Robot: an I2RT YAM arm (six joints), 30 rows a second.
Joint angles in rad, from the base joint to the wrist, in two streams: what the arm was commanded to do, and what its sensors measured. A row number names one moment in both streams.
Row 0, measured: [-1.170, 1.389, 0.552, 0.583, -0.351, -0.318]
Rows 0 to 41, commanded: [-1.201, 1.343, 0.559, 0.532, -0.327, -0.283]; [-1.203, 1.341, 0.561, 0.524, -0.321, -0.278]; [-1.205, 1.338, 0.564, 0.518, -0.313, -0.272]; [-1.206, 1.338, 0.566, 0.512, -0.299, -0.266]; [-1.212, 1.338, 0.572, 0.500, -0.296, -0.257]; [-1.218, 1.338, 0.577, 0.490, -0.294, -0.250]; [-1.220, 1.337, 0.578, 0.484, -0.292, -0.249]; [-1.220, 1.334, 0.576, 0.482, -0.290, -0.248]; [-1.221, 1.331, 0.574, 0.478, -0.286, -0.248]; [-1.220, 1.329, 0.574, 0.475, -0.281, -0.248]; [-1.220, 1.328, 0.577, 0.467, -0.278, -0.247]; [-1.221, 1.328, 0.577, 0.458, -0.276, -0.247]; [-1.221, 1.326, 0.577, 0.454, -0.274, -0.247]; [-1.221, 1.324, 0.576, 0.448, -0.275, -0.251]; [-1.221, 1.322, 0.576, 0.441, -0.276, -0.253]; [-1.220, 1.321, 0.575, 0.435, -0.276, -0.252]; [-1.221, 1.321, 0.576, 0.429, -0.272, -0.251]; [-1.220, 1.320, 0.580, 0.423, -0.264, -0.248]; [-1.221, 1.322, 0.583, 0.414, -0.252, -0.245]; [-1.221, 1.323, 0.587, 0.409, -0.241, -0.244]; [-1.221, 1.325, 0.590, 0.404, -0.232, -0.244]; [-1.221, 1.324, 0.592, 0.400, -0.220, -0.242]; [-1.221, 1.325, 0.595, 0.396, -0.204, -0.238]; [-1.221, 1.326, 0.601, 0.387, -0.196, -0.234]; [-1.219, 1.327, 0.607, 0.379, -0.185, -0.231]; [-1.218, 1.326, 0.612, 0.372, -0.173, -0.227]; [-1.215, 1.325, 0.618, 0.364, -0.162, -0.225]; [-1.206, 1.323, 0.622, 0.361, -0.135, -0.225]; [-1.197, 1.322, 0.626, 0.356, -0.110, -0.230]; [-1.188, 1.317, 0.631, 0.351, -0.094, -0.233]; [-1.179, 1.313, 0.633, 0.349, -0.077, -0.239]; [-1.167, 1.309, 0.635, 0.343, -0.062, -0.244]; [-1.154, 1.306, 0.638, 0.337, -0.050, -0.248]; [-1.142, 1.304, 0.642, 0.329, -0.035, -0.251]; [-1.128, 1.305, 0.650, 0.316, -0.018, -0.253]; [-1.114, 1.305, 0.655, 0.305, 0.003, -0.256]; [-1.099, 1.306, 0.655, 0.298, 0.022, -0.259]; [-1.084, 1.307, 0.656, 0.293, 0.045, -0.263]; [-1.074, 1.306, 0.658, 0.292, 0.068, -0.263]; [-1.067, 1.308, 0.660, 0.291, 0.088, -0.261]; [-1.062, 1.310, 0.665, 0.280, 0.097, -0.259]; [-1.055, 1.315, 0.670, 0.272, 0.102, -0.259]
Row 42, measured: [-1.079, 1.346, 0.625, 0.271, -0.013, -0.258]
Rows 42 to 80, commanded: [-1.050, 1.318, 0.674, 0.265, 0.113, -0.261]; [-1.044, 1.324, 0.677, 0.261, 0.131, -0.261]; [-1.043, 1.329, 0.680, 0.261, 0.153, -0.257]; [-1.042, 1.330, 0.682, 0.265, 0.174, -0.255]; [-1.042, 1.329, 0.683, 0.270, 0.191, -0.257]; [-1.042, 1.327, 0.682, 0.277, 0.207, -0.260]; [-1.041, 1.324, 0.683, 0.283, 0.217, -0.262]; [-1.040, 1.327, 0.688, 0.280, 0.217, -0.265]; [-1.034, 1.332, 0.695, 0.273, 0.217, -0.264]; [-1.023, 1.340, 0.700, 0.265, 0.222, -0.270]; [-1.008, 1.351, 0.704, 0.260, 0.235, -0.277]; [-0.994, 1.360, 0.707, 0.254, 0.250, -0.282]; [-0.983, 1.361, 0.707, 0.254, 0.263, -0.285]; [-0.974, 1.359, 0.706, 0.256, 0.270, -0.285]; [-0.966, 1.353, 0.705, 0.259, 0.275, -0.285]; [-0.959, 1.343, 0.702, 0.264, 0.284, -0.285]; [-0.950, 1.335, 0.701, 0.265, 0.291, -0.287]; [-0.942, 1.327, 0.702, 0.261, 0.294, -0.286]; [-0.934, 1.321, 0.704, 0.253, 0.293, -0.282]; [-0.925, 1.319, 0.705, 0.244, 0.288, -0.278]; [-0.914, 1.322, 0.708, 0.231, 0.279, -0.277]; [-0.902, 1.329, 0.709, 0.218, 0.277, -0.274]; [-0.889, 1.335, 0.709, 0.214, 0.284, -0.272]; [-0.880, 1.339, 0.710, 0.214, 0.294, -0.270]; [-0.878, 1.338, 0.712, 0.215, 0.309, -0.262]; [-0.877, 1.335, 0.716, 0.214, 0.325, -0.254]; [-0.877, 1.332, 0.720, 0.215, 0.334, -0.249]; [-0.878, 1.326, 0.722, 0.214, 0.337, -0.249]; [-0.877, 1.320, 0.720, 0.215, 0.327, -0.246]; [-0.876, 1.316, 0.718, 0.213, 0.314, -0.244]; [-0.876, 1.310, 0.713, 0.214, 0.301, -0.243]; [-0.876, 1.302, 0.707, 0.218, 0.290, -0.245]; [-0.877, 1.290, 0.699, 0.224, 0.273, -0.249]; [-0.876, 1.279, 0.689, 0.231, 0.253, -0.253]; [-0.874, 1.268, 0.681, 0.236, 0.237, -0.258]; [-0.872, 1.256, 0.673, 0.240, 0.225, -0.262]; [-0.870, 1.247, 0.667, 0.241, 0.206, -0.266]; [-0.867, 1.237, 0.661, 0.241, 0.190, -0.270]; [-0.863, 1.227, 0.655, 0.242, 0.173, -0.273]
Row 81, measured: [-0.891, 1.291, 0.663, 0.129, 0.261, -0.265]
